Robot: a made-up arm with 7 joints.
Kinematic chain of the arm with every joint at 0, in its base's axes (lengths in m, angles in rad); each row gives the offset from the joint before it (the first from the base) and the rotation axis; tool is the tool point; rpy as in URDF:
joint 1: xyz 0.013 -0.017 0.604 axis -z
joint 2: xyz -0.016 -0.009 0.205 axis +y
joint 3: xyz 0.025 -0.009 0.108 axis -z
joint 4: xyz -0.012 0 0.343 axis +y
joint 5: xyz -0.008 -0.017 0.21 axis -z
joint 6: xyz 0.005 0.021 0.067 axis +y
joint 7: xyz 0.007 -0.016 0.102 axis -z
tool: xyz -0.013 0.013 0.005 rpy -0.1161 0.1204 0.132
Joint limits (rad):
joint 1: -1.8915..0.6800
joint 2: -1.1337..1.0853
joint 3: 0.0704..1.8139
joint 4: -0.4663..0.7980
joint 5: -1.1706..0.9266
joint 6: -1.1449..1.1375
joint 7: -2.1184..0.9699
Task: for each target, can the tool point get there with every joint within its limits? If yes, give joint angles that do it. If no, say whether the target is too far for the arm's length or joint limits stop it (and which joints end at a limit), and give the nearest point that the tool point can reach.
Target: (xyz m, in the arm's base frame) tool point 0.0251 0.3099 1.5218
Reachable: yes | joints -1.5858 0.3102 0.4180 0.4858 0.4773 -0.9169 -0.2554
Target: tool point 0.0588 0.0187 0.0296
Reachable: no: joint limits stop it (at a limit: joint 2, joint 3, joint 4, joint 6, joint 7) | nearest point 0.5307 0.3866 0.8173 | short by 0.989 m
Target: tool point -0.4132 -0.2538 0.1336
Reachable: no: joint limits stop it (at a limit: joint 2, joint 4, joint 6) | nearest point -0.6229 -0.3703 0.8965 | short by 0.800 m
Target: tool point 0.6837 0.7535 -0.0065
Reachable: no: too far | nearest point 0.4690 0.5069 0.8249 | short by 0.893 m
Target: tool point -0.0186 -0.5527 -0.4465
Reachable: no: too far | nearest point -0.0299 -0.7434 0.8965 | short by 1.356 m
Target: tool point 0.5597 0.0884 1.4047
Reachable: yes | joints -0.2595 0.8105 0.4765 -0.1844 0.4117 0.4726 -1.7809
